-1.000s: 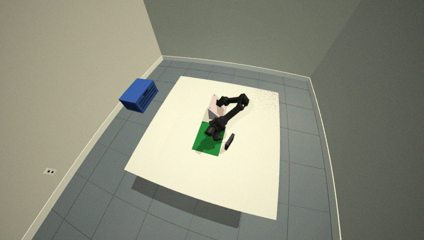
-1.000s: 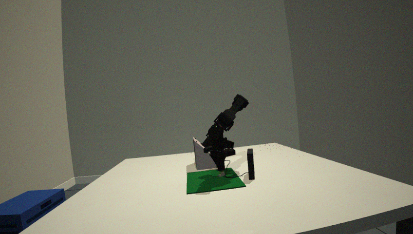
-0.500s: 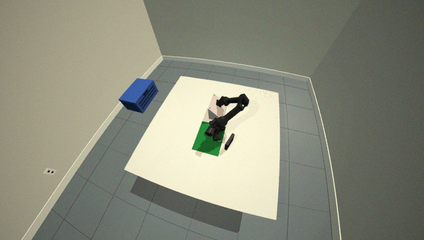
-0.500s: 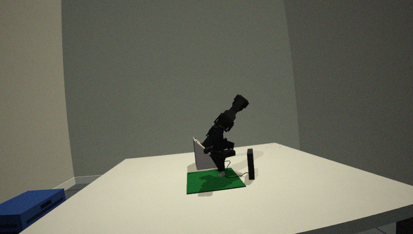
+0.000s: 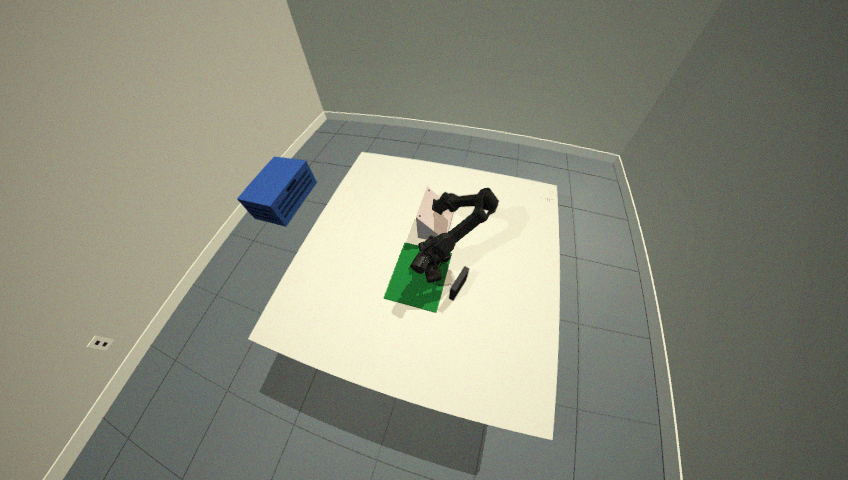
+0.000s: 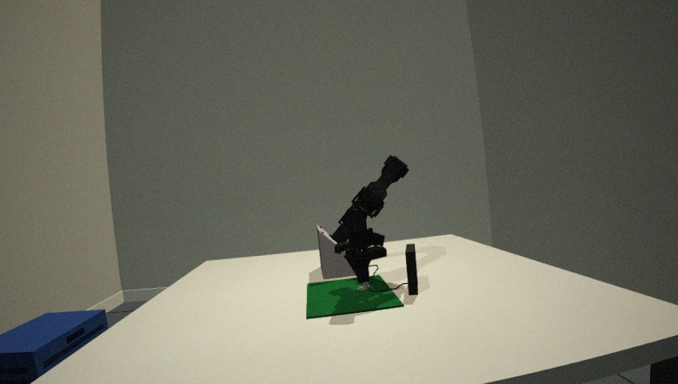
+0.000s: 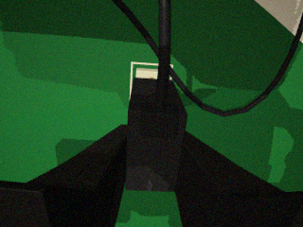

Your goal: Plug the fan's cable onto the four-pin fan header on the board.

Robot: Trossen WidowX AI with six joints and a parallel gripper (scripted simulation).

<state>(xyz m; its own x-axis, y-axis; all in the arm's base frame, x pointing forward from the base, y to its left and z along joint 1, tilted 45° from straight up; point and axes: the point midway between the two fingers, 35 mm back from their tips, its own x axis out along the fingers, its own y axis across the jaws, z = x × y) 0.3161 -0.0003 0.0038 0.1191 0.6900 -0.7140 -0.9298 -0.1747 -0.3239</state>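
My gripper tip is 10 mm to the right of the plug and 10 mm below it. From my gripper tip the other things lie so: green board (50 mm to the right, 50 mm below, 20 mm ahead); black fan (120 mm to the left, 60 mm ahead, 20 mm above); pale four-pin header (30 mm below, 10 mm to the left).
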